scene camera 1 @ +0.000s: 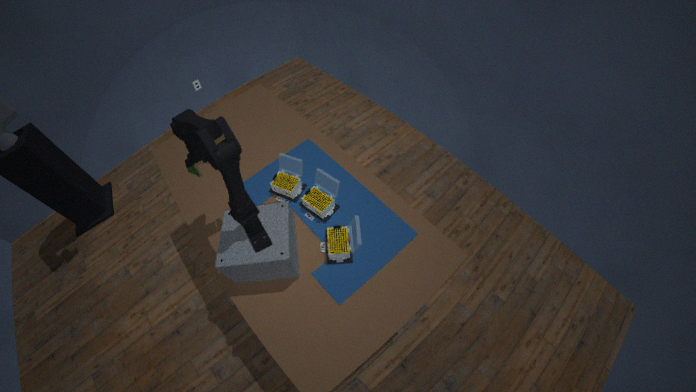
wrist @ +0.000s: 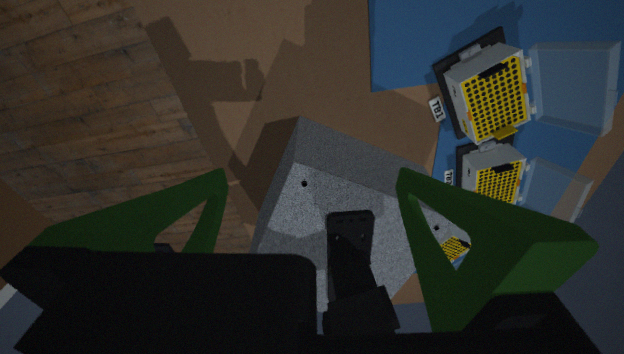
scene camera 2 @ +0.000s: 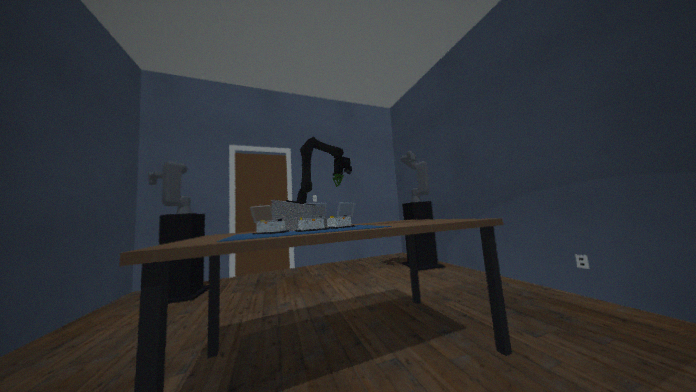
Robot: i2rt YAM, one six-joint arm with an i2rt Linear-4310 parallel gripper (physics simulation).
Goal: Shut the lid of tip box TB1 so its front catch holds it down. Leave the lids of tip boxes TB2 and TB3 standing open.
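Places are measured from the arm's base along level axes (x ahead, y down, z left), in centimetres.
Where they show: gripper, fingertip midpoint: (scene camera 1: 209, 170) (wrist: 312, 177) (scene camera 2: 338, 185); arm's base, link origin: (scene camera 1: 255, 230) (wrist: 348, 259) (scene camera 2: 301, 203).
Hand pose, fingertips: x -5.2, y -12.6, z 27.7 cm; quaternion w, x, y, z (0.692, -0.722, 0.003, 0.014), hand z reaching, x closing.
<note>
Things, the pixels of their top centre, and the offset from my fingertips. Level surfaces: height alone.
- Tip box TB1, top centre: (wrist: 502, 106) (scene camera 1: 284, 179) dx +27.1, dy +22.5, dz -5.1 cm
- Tip box TB2, top centre: (wrist: 501, 193) (scene camera 1: 317, 197) dx +34.9, dy +22.5, dz -22.2 cm
- Tip box TB3, top centre: (wrist: 443, 254) (scene camera 1: 334, 239) (scene camera 2: 272, 220) dx +30.7, dy +23.4, dz -43.1 cm
- blue mat, surface height: dy +30.0 cm
Tip box TB1 (scene camera 1: 286, 184) (scene camera 2: 340, 221) (wrist: 495, 100) has a yellow perforated rack, and its clear lid (scene camera 1: 290, 165) (scene camera 2: 346, 209) (wrist: 572, 87) stands open. Tip box TB2 (scene camera 1: 319, 201) (scene camera 2: 311, 223) (wrist: 499, 181) is beside it, its lid (scene camera 1: 327, 183) (wrist: 555, 187) open. Tip box TB3 (scene camera 1: 338, 242) (scene camera 2: 271, 226) is the farthest from the gripper, its lid (scene camera 1: 356, 234) (scene camera 2: 261, 213) open; in the wrist view part of it shows through the right finger's gap. My gripper (scene camera 1: 193, 170) (scene camera 2: 338, 180) (wrist: 312, 177) has green fingers, wide open and empty, high above the table and off to TB1's side.
The arm stands on a grey speckled block (scene camera 1: 255, 275) (wrist: 300, 210) beside the boxes. The boxes are on a blue mat (scene camera 1: 385, 225) (wrist: 405, 40) on the table (scene camera 2: 450, 225). Small label plates lie before the boxes. Black pedestals (scene camera 2: 182, 250) (scene camera 2: 421, 237) with pale arms stand beyond the table.
</note>
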